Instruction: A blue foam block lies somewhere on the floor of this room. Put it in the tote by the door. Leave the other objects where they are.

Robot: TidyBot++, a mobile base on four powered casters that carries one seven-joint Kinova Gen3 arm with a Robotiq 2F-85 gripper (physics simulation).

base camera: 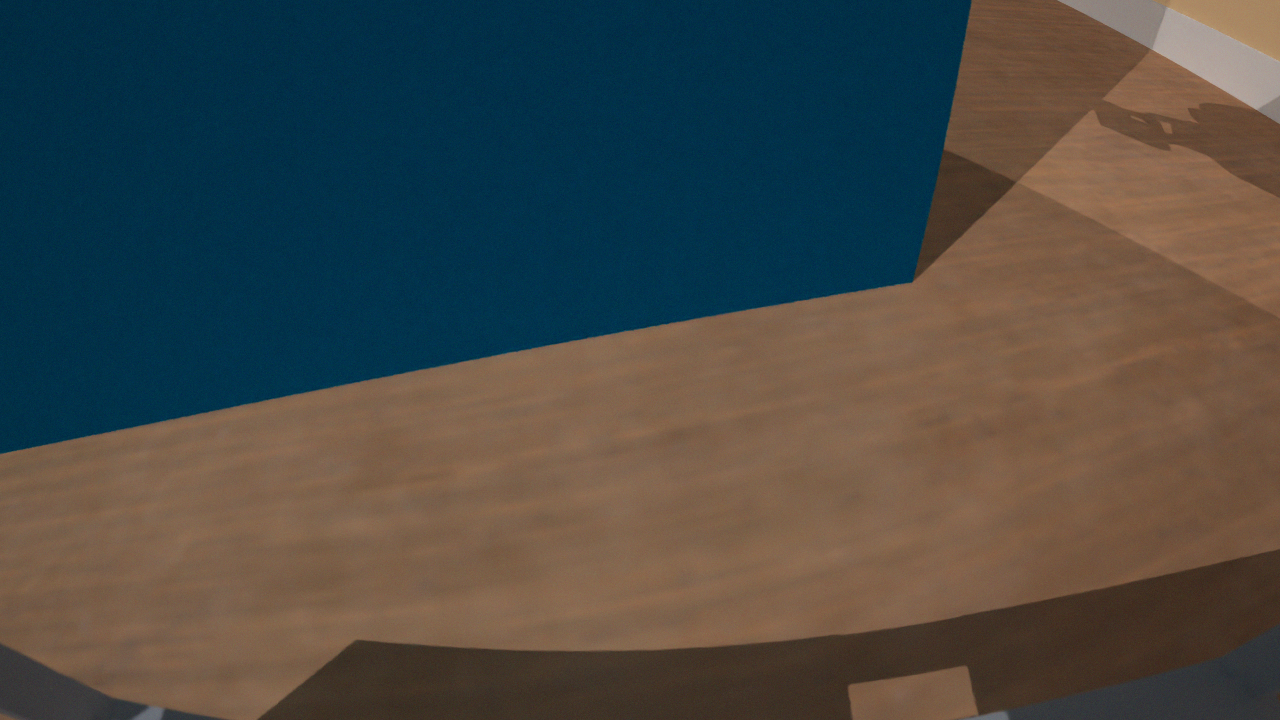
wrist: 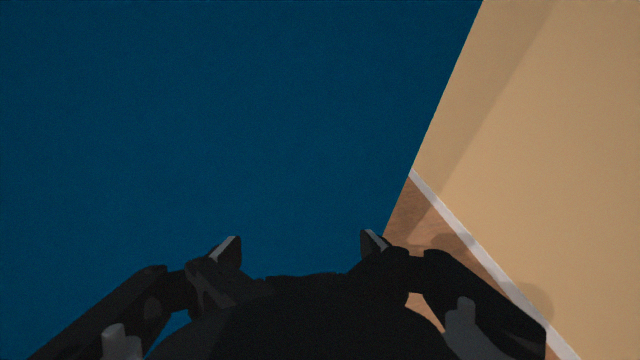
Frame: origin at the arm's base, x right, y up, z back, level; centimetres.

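Where they show: gripper, between the fingertips: [wrist: 302, 245].
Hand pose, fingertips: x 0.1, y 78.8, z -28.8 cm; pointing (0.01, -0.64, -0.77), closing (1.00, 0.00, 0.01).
Note:
After its pixels a point has its place.
My gripper [wrist: 302, 245] {x 0.1, y 78.8, z -28.8 cm} is open, its two fingertips wide apart at the bottom of the wrist view with nothing between them. It is in front of a large flat dark blue surface. The blue foam block and the tote by the door cannot be made out in either view.
A large dark blue upright panel [base camera: 447, 179] {x -11.4, y -24.7, z -45.0 cm} [wrist: 225, 125] {x -8.7, y 79.0, z -45.5 cm} stands close in front, its right edge sloping. Right of it are the wooden floor [base camera: 626, 501] {x -1.8, y -39.7, z -32.5 cm} [wrist: 407, 210] {x 82.3, y -39.7, z -120.1 cm}, a white baseboard [base camera: 1226, 67] {x 108.0, y -35.7, z -107.0 cm} [wrist: 490, 265] {x 114.7, y -34.4, z -71.3 cm} and a tan wall [base camera: 1244, 22] {x 109.1, y -27.4, z -108.3 cm} [wrist: 550, 150] {x 112.3, y 38.3, z -91.0 cm}. Shadows cross the floor.

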